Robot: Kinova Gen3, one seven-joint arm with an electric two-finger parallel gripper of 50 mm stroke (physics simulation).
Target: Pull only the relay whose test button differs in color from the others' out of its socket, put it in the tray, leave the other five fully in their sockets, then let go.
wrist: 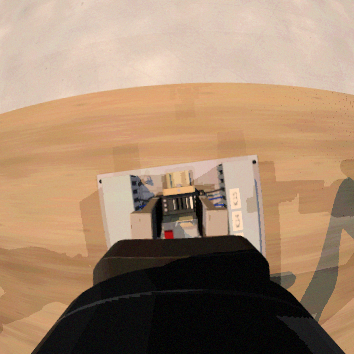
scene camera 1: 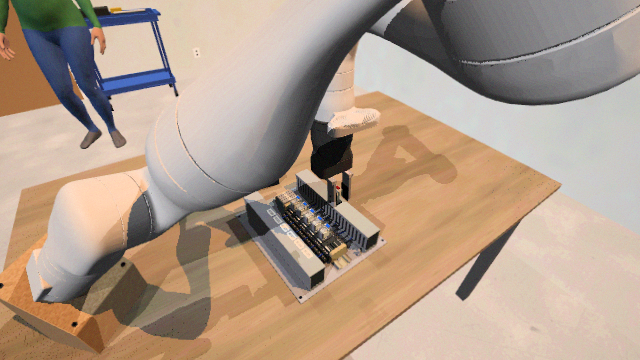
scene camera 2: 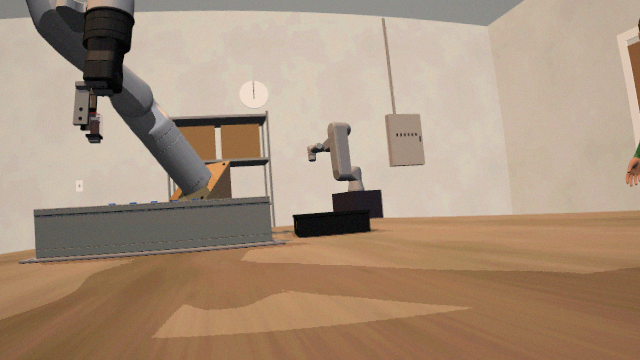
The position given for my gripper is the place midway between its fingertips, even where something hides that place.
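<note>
I can see my gripper (scene camera 2: 84, 127), and it is there again in scene camera 1 (scene camera 1: 338, 200). My gripper also appears in the wrist view (wrist: 178, 210), where I see a mounting plate (wrist: 202, 174) too.
</note>
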